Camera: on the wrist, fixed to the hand. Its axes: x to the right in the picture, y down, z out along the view.
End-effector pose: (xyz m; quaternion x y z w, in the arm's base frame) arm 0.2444 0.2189 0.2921 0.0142 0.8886 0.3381 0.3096
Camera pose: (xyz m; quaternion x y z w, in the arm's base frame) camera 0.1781 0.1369 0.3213 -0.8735 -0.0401 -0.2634 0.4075
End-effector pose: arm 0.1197 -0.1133 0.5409 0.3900 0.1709 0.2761 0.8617
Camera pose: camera 0.0934 -0.0608 0.4486 -0.1994 0.2993 -0.8831 0.3012
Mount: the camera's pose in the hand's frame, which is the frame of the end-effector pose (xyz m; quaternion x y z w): 0.0185 -0.0332 -0.1026 0.0557 0.0829 0.9949 0.0109
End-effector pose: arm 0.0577 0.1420 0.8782 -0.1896 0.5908 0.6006 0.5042
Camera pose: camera 0.0397 0.0498 0.8222 -0.5641 -0.2703 -0.4596 0.6305
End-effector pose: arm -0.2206 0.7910 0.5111 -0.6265 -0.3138 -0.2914 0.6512
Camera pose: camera -0.2301 0.6873 0.5446 -0.2586 0.6577 0.6103 0.3579
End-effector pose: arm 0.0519 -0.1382 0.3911 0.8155 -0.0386 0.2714 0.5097
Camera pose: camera 0.0375 -0.0310 0.4073 0.0236 0.7544 -0.5798 0.3067
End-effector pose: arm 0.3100 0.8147 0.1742 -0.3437 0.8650 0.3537 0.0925
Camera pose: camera 0.3266 0.7186 0.2237 -0.8327 -0.3788 -0.0192 0.4035
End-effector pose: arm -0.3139 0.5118 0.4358 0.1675 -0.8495 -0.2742 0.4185
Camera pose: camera -0.2407 0.4425 0.4784 -0.7973 -0.1565 0.4746 0.3385
